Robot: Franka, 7 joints.
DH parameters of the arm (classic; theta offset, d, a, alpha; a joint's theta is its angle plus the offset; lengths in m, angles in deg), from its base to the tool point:
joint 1: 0 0.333 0 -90
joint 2: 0 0 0 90
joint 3: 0 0.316 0.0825 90
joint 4: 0 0 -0.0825 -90
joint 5: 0 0.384 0 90
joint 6: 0 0 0.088 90
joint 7: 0 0.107 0 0
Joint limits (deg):
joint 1: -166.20..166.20
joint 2: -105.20..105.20
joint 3: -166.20..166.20
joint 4: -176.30..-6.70
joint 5: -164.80..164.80
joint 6: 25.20..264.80
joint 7: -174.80..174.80
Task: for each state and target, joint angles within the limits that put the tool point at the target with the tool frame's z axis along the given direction. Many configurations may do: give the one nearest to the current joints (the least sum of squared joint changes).
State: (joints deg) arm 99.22 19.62 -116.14 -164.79 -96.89 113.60 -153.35
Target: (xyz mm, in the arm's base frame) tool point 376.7 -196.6 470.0 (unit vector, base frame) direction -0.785 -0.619 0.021
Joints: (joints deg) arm 88.53 23.08 -106.70 -128.54 -56.05 72.65 -153.35
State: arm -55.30 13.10 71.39 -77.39 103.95 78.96 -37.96
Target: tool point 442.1 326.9 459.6 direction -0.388 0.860 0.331
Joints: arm -42.72 14.83 71.63 -121.69 96.54 89.91 -37.96
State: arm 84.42 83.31 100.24 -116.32 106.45 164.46 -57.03
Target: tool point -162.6 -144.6 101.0 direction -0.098 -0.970 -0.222
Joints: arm 97.39 85.01 56.62 -164.91 102.77 179.63 -57.03
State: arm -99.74 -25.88 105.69 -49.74 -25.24 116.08 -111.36
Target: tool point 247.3 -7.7 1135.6 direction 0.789 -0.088 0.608
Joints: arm -116.22 15.69 138.52 -47.12 -57.54 160.72 -111.36
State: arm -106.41 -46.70 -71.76 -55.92 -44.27 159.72 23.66
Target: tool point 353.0 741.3 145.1 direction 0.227 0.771 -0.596
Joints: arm -135.73 -93.95 -126.28 -37.17 -73.03 167.48 23.66
